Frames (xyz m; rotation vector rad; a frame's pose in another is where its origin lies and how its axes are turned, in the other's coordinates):
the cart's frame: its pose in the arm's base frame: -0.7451 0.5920 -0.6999 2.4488 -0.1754 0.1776
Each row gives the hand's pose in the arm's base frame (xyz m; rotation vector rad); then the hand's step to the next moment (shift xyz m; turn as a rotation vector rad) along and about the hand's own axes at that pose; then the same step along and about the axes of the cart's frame.
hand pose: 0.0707 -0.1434 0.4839 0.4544 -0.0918 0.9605
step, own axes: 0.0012 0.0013 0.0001 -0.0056 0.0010 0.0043
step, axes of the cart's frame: -0.0003 -0.0006 -0.0016 -0.0025 0.0066 0.0012
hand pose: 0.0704 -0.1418 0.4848 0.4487 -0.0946 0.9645
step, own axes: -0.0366 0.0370 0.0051 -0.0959 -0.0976 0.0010
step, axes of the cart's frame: -0.0473 0.0222 -0.0014 0.0238 0.0542 0.1234
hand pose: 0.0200 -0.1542 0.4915 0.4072 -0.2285 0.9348
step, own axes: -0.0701 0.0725 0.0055 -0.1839 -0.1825 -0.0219
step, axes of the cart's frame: -0.0972 0.0271 0.0040 0.0377 0.0822 0.2438
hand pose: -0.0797 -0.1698 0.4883 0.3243 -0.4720 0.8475
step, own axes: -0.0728 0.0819 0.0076 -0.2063 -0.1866 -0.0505
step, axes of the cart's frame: -0.1094 0.0025 0.0090 0.0299 0.0631 0.2740
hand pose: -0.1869 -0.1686 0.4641 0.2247 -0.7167 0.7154
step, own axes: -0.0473 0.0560 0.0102 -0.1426 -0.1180 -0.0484
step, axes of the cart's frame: -0.0722 -0.0146 0.0068 0.0174 0.0265 0.1887
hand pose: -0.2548 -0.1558 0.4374 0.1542 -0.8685 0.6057
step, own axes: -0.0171 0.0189 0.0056 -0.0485 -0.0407 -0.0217
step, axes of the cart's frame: -0.0247 -0.0078 0.0030 0.0090 0.0052 0.0661
